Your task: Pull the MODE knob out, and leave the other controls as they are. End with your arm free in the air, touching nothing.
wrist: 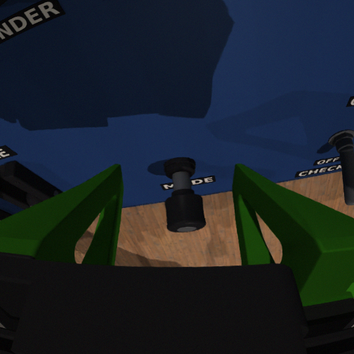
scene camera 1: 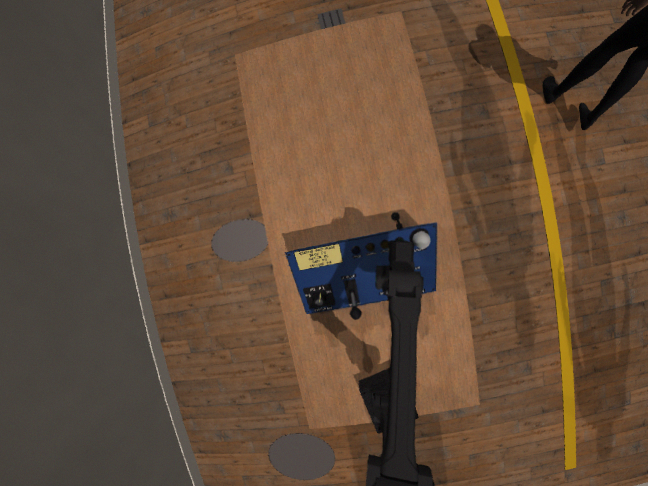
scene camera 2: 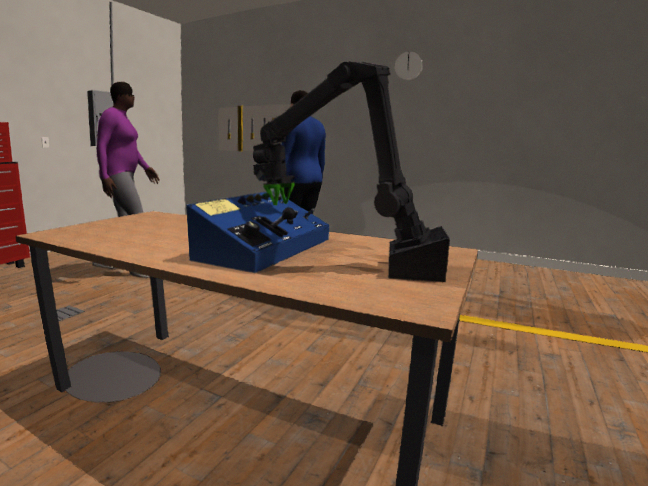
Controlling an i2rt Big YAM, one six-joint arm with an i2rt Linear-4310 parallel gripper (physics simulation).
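Where they show: gripper, fingertip midpoint: [scene camera 2: 280, 204]; arm's base at its link origin: [scene camera 1: 388, 400] [scene camera 2: 413, 240].
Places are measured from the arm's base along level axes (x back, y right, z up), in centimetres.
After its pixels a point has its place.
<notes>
The MODE knob [wrist: 185, 215], a black cap on a grey stem, stands out from the sloped face of the blue control box [scene camera 1: 334, 279] {z 2.7, x -50.4, y -13.8 cm} [scene camera 2: 219, 240] {z -1.1, x -49.7, y -27.7 cm} [wrist: 280, 60], near its lower edge. In scene camera 1 the arm hides the knob, and in scene camera 2 I cannot make it out. My gripper [scene camera 2: 281, 201] {z 6.0, x -49.8, y 4.1 cm} [wrist: 177, 175] has green fingers, partly open, with nothing between them. It points down over the box. In the wrist view the knob shows between the two fingers, with a gap on each side. The gripper is hidden under the arm in scene camera 1.
A ball-ended lever [scene camera 1: 355, 312] {z 7.1, x -39.2, y -8.1 cm} [scene camera 2: 288, 213] {z 5.7, x -37.3, y -9.7 cm} and a dial [scene camera 1: 319, 297] {z 3.7, x -44.9, y -19.9 cm} [scene camera 2: 252, 230] {z 1.8, x -41.9, y -22.0 cm} are left of the knob. A toggle switch [wrist: 348, 175] is right of it in the wrist view. A white dome [scene camera 1: 420, 240] {z 11.5, x -60.3, y 14.6 cm} is at the box's upper right. The box stands on a wooden table [scene camera 1: 340, 130] {z -9.2, x -107.8, y -3.5 cm} [scene camera 2: 125, 238] {z -9.2, x -107.9, y -20.6 cm}.
</notes>
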